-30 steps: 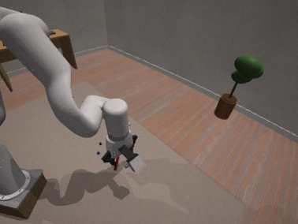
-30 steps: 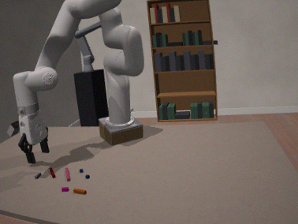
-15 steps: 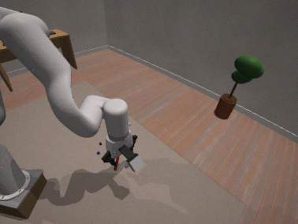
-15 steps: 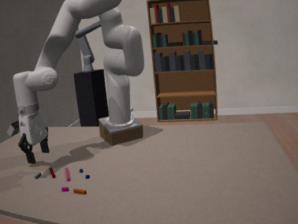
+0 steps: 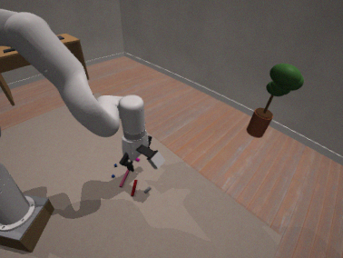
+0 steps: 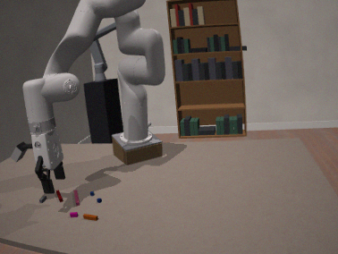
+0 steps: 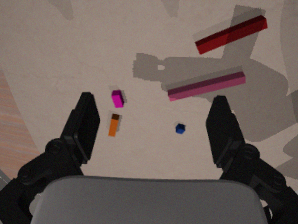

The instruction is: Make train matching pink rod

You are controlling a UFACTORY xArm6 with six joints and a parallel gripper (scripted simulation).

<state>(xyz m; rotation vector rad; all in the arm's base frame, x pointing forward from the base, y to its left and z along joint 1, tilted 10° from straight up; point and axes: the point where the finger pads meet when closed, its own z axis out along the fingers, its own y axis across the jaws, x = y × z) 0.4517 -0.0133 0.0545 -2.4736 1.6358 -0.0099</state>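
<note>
The magenta rod is 8 cm below my hand, 7 cm to the left of it and 2 cm ahead of it. Round my hand: grey rod (9 cm to the right, 8 cm below, 1 cm behind); red rod (8 cm below, 6 cm to the right, 5 cm behind); pink rod (8 cm below, 7 cm behind).
</note>
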